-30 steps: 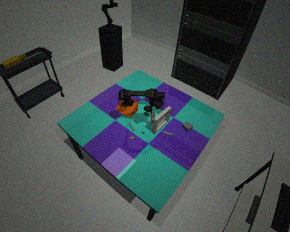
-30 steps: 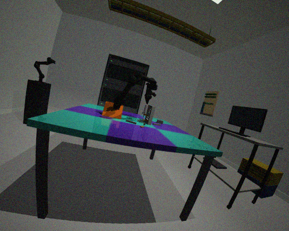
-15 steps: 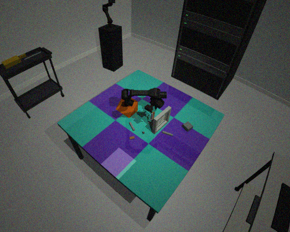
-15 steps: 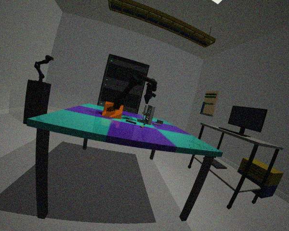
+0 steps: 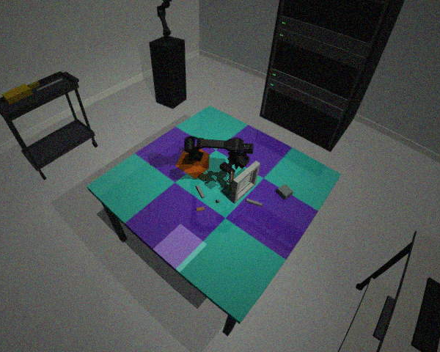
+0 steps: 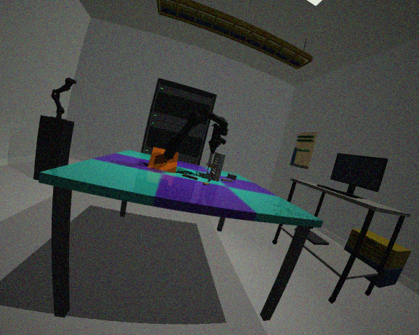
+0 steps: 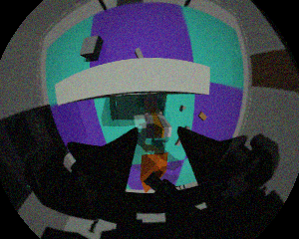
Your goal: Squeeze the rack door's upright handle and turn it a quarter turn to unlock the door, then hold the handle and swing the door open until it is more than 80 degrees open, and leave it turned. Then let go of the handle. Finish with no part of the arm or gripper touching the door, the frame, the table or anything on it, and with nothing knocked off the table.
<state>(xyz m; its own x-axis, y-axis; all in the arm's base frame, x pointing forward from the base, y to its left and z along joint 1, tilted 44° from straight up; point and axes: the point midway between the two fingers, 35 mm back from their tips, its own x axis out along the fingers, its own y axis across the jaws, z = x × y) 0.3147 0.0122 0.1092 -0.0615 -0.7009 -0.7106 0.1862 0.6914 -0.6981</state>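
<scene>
Now: the upright handle 10 mm behind my gripper tip and 70 mm below it. Also, from my gripper tip: small tan block: 80 mm behind, 230 mm to the right, 180 mm below; then small cube: 20 mm behind, 130 mm to the right, 180 mm below; then grey box: 310 mm ahead, 180 mm to the left, 170 mm below.
</scene>
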